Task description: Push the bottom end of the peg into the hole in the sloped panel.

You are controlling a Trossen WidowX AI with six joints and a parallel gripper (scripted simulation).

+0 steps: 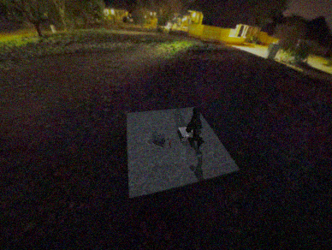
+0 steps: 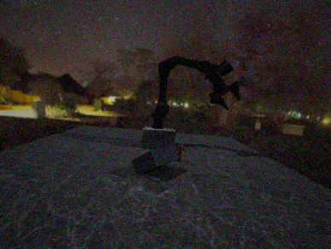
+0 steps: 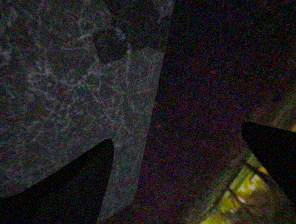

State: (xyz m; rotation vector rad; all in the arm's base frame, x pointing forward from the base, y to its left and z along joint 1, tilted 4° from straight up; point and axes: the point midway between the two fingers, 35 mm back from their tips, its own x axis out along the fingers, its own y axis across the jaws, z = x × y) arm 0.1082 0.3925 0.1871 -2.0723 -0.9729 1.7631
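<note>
My gripper tip is now 190 mm short of the reddish peg, 280 mm to the left of it and 220 mm above it. Also, from my gripper tip: grey panel block (330 mm ahead, 370 mm to the right, 230 mm below).
</note>
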